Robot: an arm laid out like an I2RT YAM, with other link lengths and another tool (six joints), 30 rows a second.
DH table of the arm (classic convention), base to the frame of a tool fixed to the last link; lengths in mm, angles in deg. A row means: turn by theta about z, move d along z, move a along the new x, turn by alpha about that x. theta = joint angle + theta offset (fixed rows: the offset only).
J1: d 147.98, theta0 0, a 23.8, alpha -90
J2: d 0, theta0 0, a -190.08, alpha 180
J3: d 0, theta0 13.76, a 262.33, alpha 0
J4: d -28.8, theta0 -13.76, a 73.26, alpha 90
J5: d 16.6, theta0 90, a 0, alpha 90
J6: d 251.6, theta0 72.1, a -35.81, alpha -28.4
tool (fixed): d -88.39, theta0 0, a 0, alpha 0
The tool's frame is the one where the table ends.
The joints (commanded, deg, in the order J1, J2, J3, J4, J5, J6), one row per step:
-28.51 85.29 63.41 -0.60 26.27 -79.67
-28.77 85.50 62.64 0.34 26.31 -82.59
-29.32 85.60 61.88 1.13 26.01 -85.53
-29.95 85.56 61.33 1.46 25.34 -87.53
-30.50 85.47 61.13 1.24 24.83 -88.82
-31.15 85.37 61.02 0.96 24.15 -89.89
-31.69 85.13 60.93 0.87 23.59 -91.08
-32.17 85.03 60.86 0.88 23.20 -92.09
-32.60 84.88 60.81 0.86 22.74 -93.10
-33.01 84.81 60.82 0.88 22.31 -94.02
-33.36 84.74 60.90 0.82 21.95 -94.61
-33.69 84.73 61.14 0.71 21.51 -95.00
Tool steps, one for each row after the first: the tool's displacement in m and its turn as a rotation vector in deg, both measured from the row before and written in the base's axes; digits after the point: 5 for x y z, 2 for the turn. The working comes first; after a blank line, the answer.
Tool pose at each row, in the base's axes (x y z in m, rotation vector in deg; the steps are taken from these numbers as rounded here):
0.43764 -0.25063 0.22461 64.81 -152.75 65.98
0.43712 -0.25122 0.21779 66.22 -149.53 65.83
0.43555 -0.25306 0.21120 67.63 -146.42 65.51
0.43376 -0.25488 0.20636 68.86 -144.43 65.04
0.43176 -0.25676 0.20330 69.62 -143.16 64.42
0.42966 -0.25911 0.20101 70.32 -142.21 63.84
0.42797 -0.26094 0.20076 70.95 -141.14 63.75
0.42645 -0.26298 0.20012 71.34 -140.22 63.64
0.42524 -0.26444 0.19992 71.87 -139.29 63.61
0.42426 -0.26602 0.19983 72.33 -138.46 63.62
0.42342 -0.26748 0.20030 72.60 -137.97 63.64
0.42309 -0.26888 0.20161 72.87 -137.71 63.75

-0.00052 -0.00059 -0.00682 -1.50 2.33 0.71
-0.00157 -0.00184 -0.00659 -1.37 2.32 0.74
-0.00179 -0.00182 -0.00484 -0.70 1.60 0.68
-0.00200 -0.00188 -0.00306 -0.32 1.20 0.38
-0.00210 -0.00235 -0.00229 -0.16 0.95 0.36
-0.00169 -0.00183 -0.00025 -0.44 0.76 0.41
-0.00152 -0.00204 -0.00064 -0.40 0.68 0.24
-0.00121 -0.00146 -0.00020 -0.40 0.63 0.36
-0.00098 -0.00158 -0.00009 -0.38 0.54 0.32
-0.00084 -0.00146 0.00047 -0.23 0.31 0.19
-0.00033 -0.00140 0.00131 -0.13 0.10 0.21

